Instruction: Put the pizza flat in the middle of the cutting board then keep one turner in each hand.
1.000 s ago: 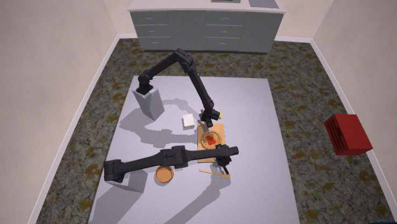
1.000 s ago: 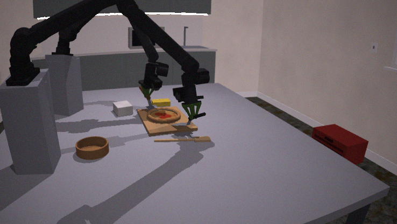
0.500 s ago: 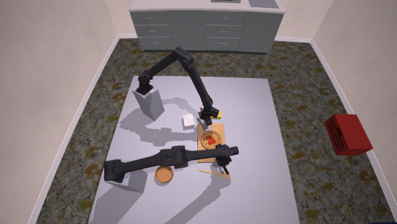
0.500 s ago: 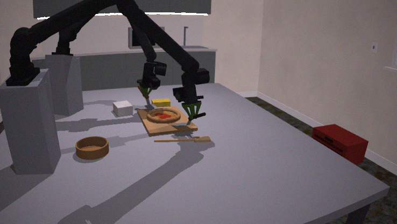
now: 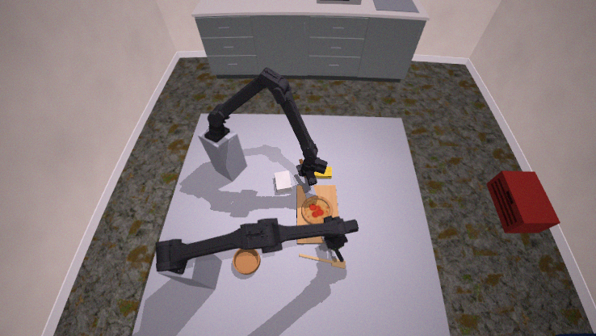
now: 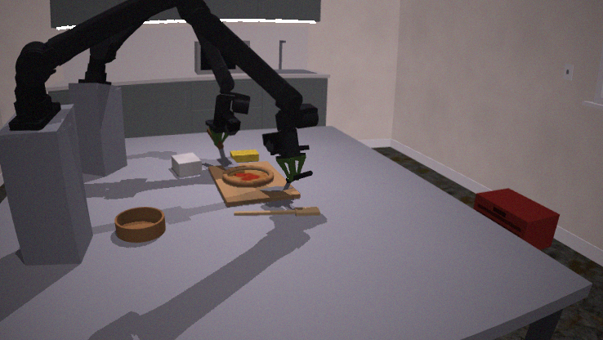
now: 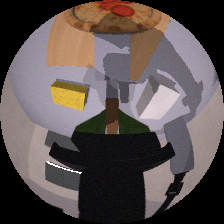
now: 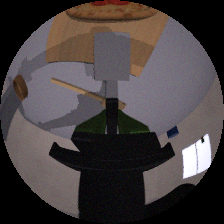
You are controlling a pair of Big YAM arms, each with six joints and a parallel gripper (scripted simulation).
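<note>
The black-handled turner lies 10 mm to the left of my right hand and 10 mm below it. Round my right hand: wooden spatula (90 mm below, 50 mm to the right, 30 mm behind); then pizza (230 mm to the left, 100 mm behind, 70 mm below); then wooden cutting board (230 mm to the left, 100 mm behind, 80 mm below).
</note>
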